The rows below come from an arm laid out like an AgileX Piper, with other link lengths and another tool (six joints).
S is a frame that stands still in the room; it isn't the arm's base.
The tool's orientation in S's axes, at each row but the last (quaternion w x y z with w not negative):
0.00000, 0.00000, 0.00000, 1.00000
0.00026, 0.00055, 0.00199, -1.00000
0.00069, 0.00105, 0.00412, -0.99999
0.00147, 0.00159, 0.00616, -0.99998
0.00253, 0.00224, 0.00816, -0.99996
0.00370, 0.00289, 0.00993, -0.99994
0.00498, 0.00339, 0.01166, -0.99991
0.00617, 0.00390, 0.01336, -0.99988
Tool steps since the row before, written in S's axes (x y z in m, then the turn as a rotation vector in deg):
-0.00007, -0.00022, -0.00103, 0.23, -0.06, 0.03
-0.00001, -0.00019, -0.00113, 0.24, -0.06, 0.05
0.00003, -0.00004, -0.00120, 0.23, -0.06, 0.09
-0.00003, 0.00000, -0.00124, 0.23, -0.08, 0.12
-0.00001, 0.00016, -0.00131, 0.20, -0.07, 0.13
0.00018, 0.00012, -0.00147, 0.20, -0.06, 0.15
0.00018, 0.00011, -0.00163, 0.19, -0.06, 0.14
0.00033, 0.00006, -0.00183, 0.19, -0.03, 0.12
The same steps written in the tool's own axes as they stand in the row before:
0.00007, 0.00022, -0.00103, -0.23, 0.06, 0.03
0.00001, 0.00019, -0.00113, -0.24, 0.06, 0.05
-0.00003, 0.00005, -0.00120, -0.23, 0.06, 0.09
0.00003, 0.00002, -0.00124, -0.23, 0.08, 0.12
0.00002, -0.00014, -0.00131, -0.20, 0.07, 0.13
-0.00017, -0.00009, -0.00147, -0.20, 0.06, 0.15
-0.00017, -0.00007, -0.00163, -0.19, 0.06, 0.14
-0.00032, -0.00001, -0.00183, -0.19, 0.03, 0.12

